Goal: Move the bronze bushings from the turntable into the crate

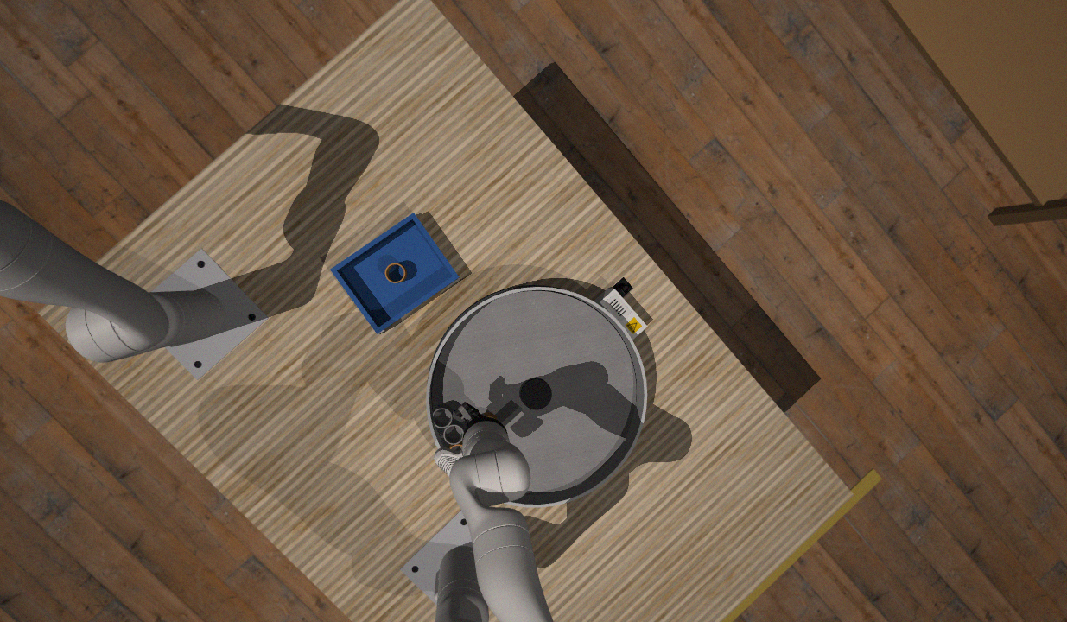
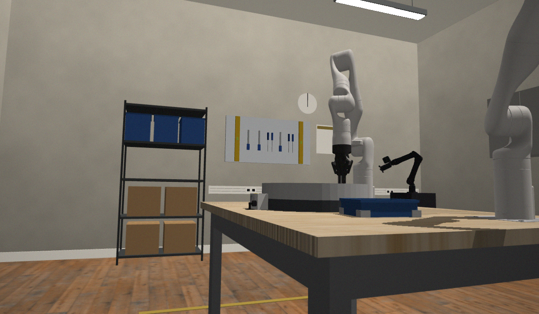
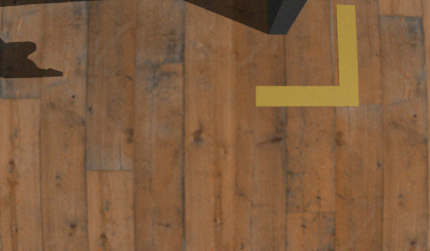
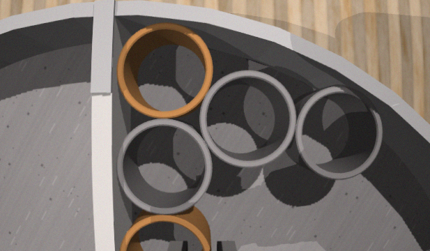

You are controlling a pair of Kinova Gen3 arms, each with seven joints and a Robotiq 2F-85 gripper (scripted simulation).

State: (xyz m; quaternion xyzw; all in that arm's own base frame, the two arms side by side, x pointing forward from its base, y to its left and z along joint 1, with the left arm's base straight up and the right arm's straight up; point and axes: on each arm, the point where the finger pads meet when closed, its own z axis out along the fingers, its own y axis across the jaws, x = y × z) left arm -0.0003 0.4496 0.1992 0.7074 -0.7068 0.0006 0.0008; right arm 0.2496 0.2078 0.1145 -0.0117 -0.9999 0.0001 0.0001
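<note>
My right gripper is now 10 cm short of the round grey turntable, 6 cm above it and 4 cm to the left of it. Also, from my right hand: blue crate 31 cm to the left, 9 cm below, 7 cm ahead.
</note>
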